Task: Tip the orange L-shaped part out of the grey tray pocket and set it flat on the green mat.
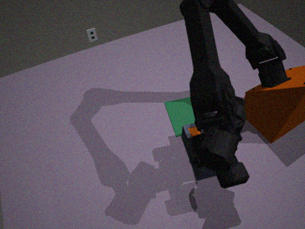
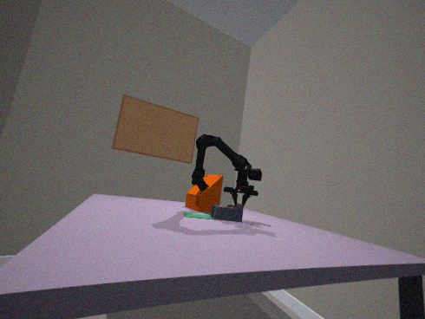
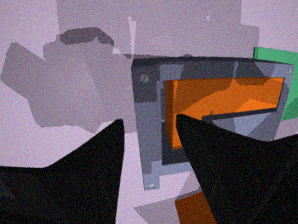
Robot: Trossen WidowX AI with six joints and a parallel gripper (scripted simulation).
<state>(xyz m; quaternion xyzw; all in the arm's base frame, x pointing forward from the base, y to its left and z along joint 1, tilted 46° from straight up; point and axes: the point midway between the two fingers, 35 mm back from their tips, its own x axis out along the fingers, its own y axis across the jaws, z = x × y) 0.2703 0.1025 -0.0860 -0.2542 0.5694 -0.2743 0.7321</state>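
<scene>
My gripper tip is now 10 mm past the orange L-shaped part, 60 mm to the left of it and 20 mm above it. From my gripper tip the other things lie so: green mat 30 mm behind, 220 mm to the right, 90 mm below.
</scene>
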